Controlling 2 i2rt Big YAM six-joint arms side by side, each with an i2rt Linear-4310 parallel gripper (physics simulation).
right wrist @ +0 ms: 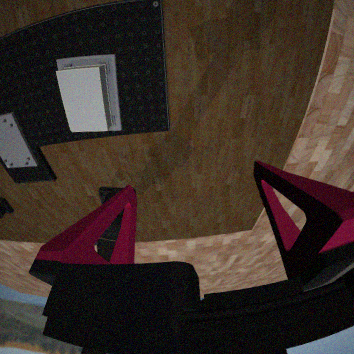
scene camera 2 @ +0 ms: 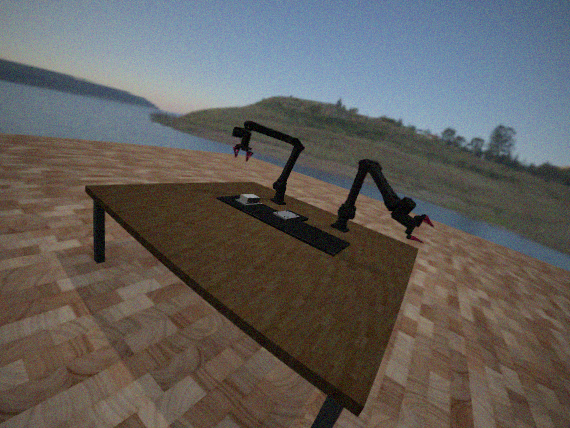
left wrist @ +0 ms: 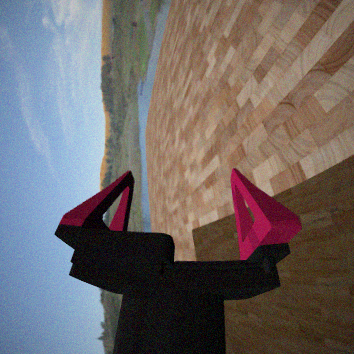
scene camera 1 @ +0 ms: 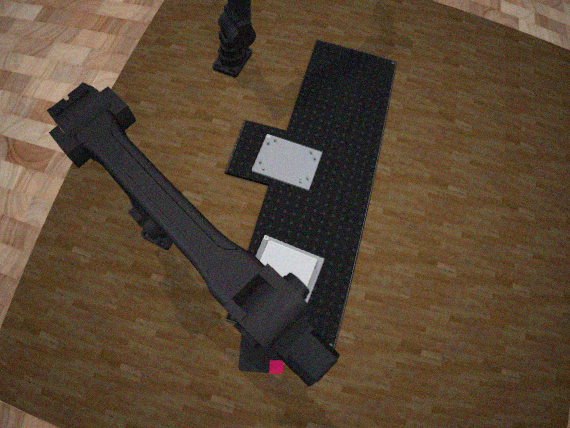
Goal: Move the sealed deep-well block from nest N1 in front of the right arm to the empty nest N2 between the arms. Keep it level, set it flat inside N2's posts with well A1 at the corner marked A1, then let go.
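Frame: origin at the left arm's base, x ahead, y left, z up, level; metres.
Seen in the pictures: left gripper, fingertip midpoint: [scene camera 2: 428, 234] [left wrist: 180, 173]; right gripper, fingertip midpoint: [right wrist: 191, 179] [scene camera 2: 240, 159]; left arm's base at its link origin: [scene camera 2: 339, 228] [scene camera 1: 232, 60]; right arm's base at its link origin: [scene camera 2: 277, 202].
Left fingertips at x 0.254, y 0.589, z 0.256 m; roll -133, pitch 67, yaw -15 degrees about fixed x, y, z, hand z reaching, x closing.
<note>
Offsets run from my left fingertips to a thing's top centre. Level surfaces: height alone.
The white sealed block @(dx +0.171, dy -1.130, dz -0.190 m) [scene camera 1: 288, 261] [scene camera 2: 249, 198] [right wrist: 84, 100] sits flat on the grey plate of nest N1 [scene camera 1: 317, 271] [right wrist: 115, 100]; the right arm hides part of both in scene camera 1. The grey plate of nest N2 @(dx +0.055, dy -0.857, dz -0.221 m) [scene camera 1: 286, 162] [scene camera 2: 286, 215] [right wrist: 17, 142] is empty, with small posts near its corners. My right gripper [scene camera 2: 242, 158] [right wrist: 191, 179] is open and empty, high above the table and away from the block. My left gripper [scene camera 2: 427, 234] [left wrist: 180, 173] is open and empty, out by the table's right end. The A1 marks cannot be read.
Both nests stand on a black perforated board @(dz -0.243 m) [scene camera 1: 340, 115] [scene camera 2: 320, 240] [right wrist: 145, 75] on the wooden table @(dz -0.256 m) [scene camera 1: 450, 225] [scene camera 2: 260, 280]. The right arm [scene camera 1: 170, 200] reaches across the board's near end in scene camera 1. The left arm's base [scene camera 1: 232, 62] [scene camera 2: 341, 225] stands beside the board.
</note>
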